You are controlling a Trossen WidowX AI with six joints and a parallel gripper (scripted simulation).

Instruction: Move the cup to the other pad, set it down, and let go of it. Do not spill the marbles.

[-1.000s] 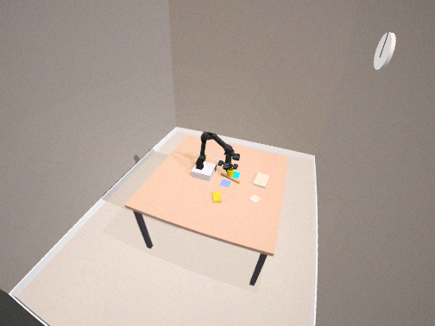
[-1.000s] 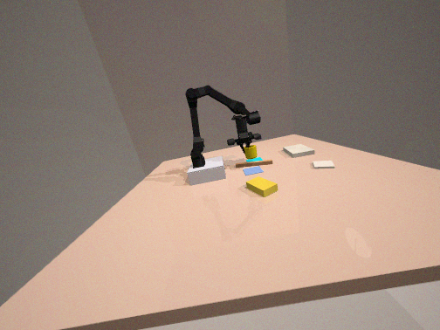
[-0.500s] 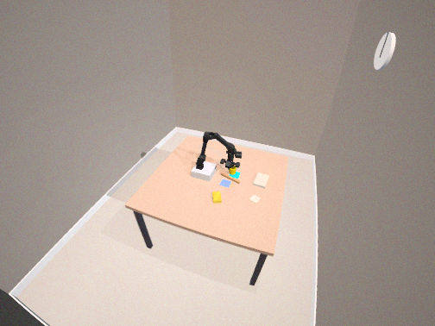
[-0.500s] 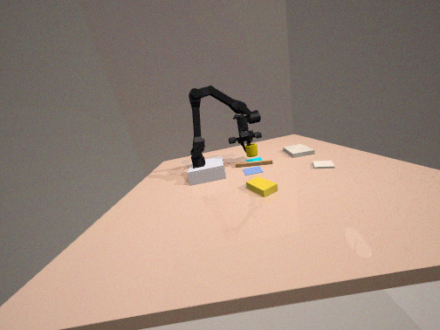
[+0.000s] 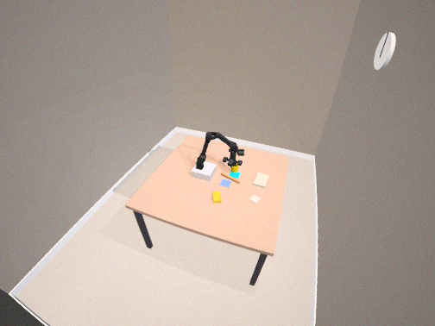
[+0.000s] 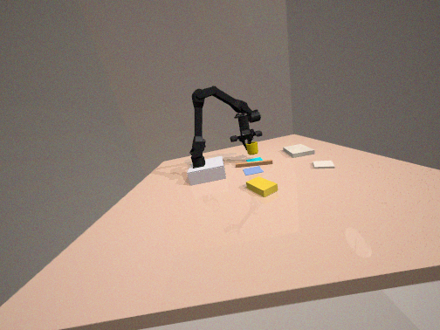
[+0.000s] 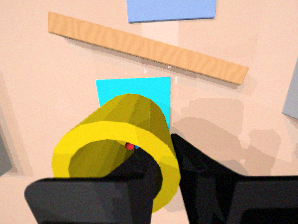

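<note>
Now: the wooden bar 8 cm below my gripper tip, 7 cm to the right of it and 1 cm ahead of it. The rest, counted from my gripper tip: yellow cup (2 cm ahead); then light blue pad (15 cm to the right, 9 cm below, 1 cm behind).
</note>
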